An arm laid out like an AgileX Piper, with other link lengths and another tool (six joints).
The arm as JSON. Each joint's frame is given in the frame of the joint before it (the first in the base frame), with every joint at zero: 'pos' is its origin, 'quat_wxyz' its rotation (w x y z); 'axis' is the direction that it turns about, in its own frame. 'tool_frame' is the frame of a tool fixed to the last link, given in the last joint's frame.
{
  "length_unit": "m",
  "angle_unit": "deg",
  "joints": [
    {
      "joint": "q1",
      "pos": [
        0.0,
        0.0,
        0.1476
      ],
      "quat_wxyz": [
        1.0,
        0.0,
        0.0,
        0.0
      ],
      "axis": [
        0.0,
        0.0,
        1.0
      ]
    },
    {
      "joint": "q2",
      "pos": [
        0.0,
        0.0,
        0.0
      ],
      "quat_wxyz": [
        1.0,
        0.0,
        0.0,
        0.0
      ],
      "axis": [
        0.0,
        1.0,
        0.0
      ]
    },
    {
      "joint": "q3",
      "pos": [
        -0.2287,
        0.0,
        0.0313
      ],
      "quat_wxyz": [
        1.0,
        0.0,
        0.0,
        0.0
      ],
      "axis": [
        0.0,
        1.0,
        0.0
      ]
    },
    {
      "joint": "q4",
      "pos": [
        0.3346,
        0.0,
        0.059
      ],
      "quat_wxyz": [
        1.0,
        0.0,
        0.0,
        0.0
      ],
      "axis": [
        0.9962,
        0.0,
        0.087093
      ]
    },
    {
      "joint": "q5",
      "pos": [
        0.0,
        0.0,
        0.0
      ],
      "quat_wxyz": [
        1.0,
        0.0,
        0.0,
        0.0
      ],
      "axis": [
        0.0,
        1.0,
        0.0
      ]
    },
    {
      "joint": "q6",
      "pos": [
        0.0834,
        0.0,
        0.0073
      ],
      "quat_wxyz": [
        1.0,
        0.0,
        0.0,
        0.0
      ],
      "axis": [
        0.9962,
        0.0,
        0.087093
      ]
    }
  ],
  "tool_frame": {
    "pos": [
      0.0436,
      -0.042,
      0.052
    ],
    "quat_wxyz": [
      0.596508,
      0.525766,
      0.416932,
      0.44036
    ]
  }
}
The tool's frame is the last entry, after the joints.
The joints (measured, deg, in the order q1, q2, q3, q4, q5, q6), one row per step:
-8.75 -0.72 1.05 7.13 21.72 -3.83
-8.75 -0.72 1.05 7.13 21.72 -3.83
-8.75 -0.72 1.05 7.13 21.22 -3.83
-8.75 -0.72 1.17 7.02 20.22 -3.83
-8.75 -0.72 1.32 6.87 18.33 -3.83
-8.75 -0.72 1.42 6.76 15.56 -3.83
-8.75 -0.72 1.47 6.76 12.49 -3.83
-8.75 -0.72 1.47 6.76 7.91 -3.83
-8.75 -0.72 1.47 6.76 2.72 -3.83
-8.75 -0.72 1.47 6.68 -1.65 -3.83
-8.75 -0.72 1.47 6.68 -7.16 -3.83
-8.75 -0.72 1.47 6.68 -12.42 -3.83
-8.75 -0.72 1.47 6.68 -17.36 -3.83
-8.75 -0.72 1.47 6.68 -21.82 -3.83
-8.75 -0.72 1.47 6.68 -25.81 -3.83
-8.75 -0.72 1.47 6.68 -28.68 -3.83
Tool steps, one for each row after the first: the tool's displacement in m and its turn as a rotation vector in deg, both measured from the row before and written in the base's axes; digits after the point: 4 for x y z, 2 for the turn. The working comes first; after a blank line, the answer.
Tool pose at each row, in the base's axes (x y z in m, rotation vector in deg; the steps are taken from these numbers as rounded here):
0.2383 -0.0753 0.2382 89.06 65.40 43.80
0.2383 -0.0753 0.2382 89.06 65.40 43.80
0.2382 -0.0755 0.2394 88.76 65.00 44.06
0.2381 -0.0758 0.2409 88.17 64.32 44.40
0.2377 -0.0763 0.2444 87.03 62.97 45.14
0.2367 -0.0769 0.2503 85.35 60.89 46.35
0.2351 -0.0776 0.2573 83.51 58.50 47.78
0.2320 -0.0784 0.2681 80.68 54.88 49.88
0.2275 -0.0792 0.2800 77.41 50.79 52.15
0.2229 -0.0796 0.2898 74.56 47.37 53.91
0.2160 -0.0800 0.3015 70.99 43.02 56.08
0.2085 -0.0801 0.3120 67.53 38.87 58.03
0.2006 -0.0801 0.3212 64.23 34.98 59.76
0.1927 -0.0799 0.3289 61.21 31.47 61.22
0.1853 -0.0795 0.3353 58.49 28.34 62.47
0.1797 -0.0792 0.3396 56.51 26.09 63.32

0.0000 0.0000 0.0000 0.00 0.00 0.00
-0.0001 -0.0002 0.0012 -0.07 -0.50 -0.06
-0.0001 -0.0003 0.0015 -0.23 -0.85 -0.13
-0.0004 -0.0005 0.0035 -0.39 -1.69 -0.24
-0.0010 -0.0006 0.0059 -0.49 -2.60 -0.33
-0.0016 -0.0007 0.0070 -0.43 -2.97 -0.36
-0.0031 -0.0008 0.0108 -0.65 -4.50 -0.54
-0.0045 -0.0008 0.0119 -0.74 -5.10 -0.60
-0.0046 -0.0004 0.0098 -0.70 -4.28 -0.52
-0.0069 -0.0004 0.0117 -0.78 -5.42 -0.64
-0.0075 -0.0001 0.0105 -0.75 -5.17 -0.61
-0.0079 0.0000 0.0092 -0.70 -4.86 -0.57
-0.0079 0.0002 0.0077 -0.64 -4.38 -0.52
-0.0074 0.0004 0.0064 -0.56 -3.92 -0.46
-0.0056 0.0003 0.0043 -0.41 -2.82 -0.33

